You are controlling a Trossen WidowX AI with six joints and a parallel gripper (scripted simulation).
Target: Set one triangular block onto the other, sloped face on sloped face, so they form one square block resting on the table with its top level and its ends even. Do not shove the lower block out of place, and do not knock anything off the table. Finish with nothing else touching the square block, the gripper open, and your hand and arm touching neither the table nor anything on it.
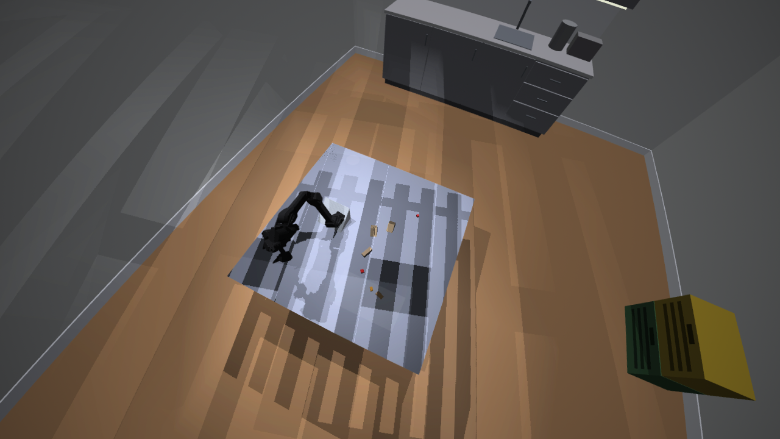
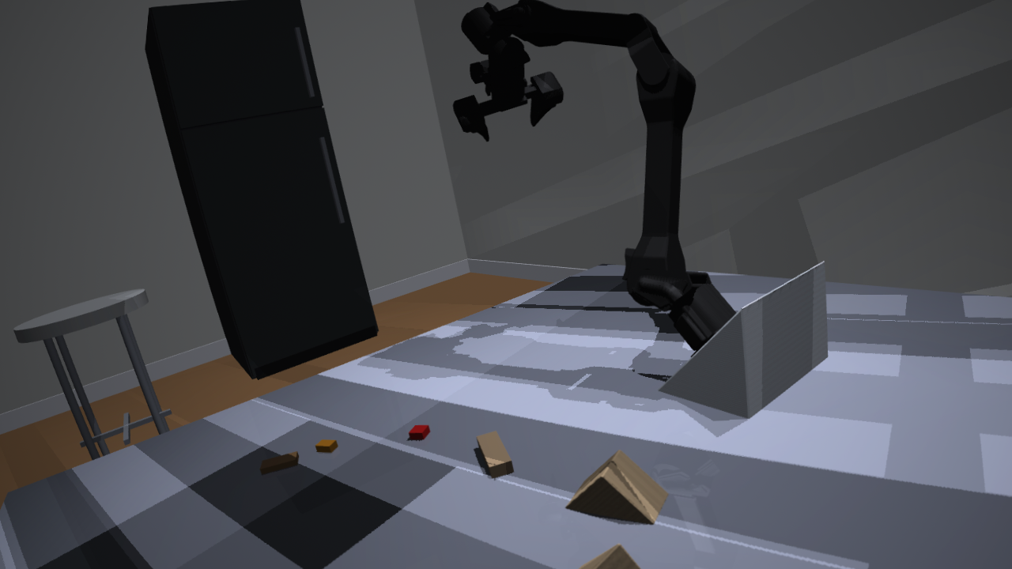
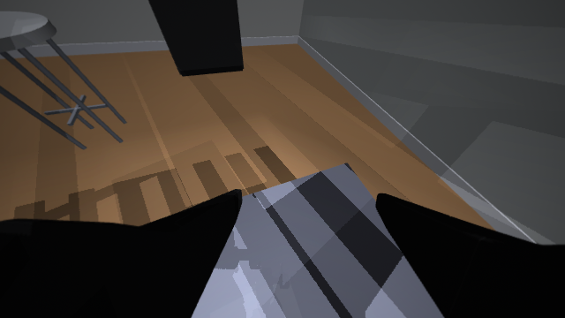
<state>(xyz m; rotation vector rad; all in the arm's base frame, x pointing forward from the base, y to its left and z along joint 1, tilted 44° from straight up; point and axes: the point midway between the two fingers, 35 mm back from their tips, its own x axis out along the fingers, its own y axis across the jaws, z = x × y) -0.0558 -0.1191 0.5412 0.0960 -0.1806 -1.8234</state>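
Right now the light plank is 400 mm to the left of my gripper tip, 360 mm below it and 320 mm ahead of it. Also, from my gripper tip: orange cube (480 mm ahead, 360 mm below, 200 mm to the left); small brown plank (550 mm ahead, 360 mm below, 200 mm to the left).
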